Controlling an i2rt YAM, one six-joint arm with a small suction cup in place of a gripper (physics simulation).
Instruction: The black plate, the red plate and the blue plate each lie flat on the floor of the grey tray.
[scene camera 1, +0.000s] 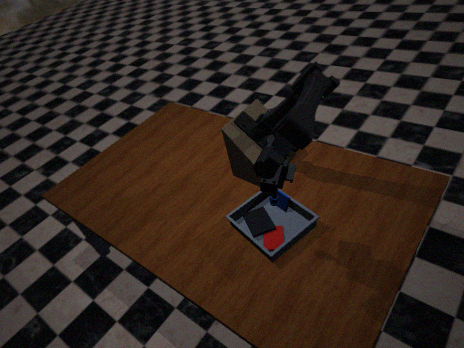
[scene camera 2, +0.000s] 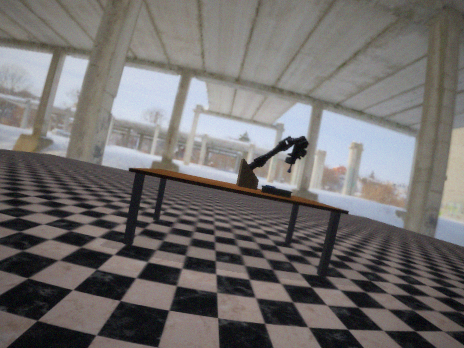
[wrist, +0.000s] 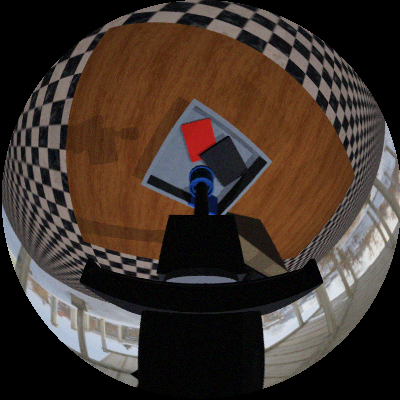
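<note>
The grey tray sits on the wooden table. The black plate lies in it and overlaps one corner of the red plate. The blue plate is at the tray's back corner near the arm's base; it looks tilted against the wall and is mostly hidden by the suction stem in the wrist view. My suction cup hangs well above that back corner and holds nothing.
The wooden table stands on a checkered floor. A tan base block carrying the arm stands just behind the tray. Concrete pillars stand far off.
</note>
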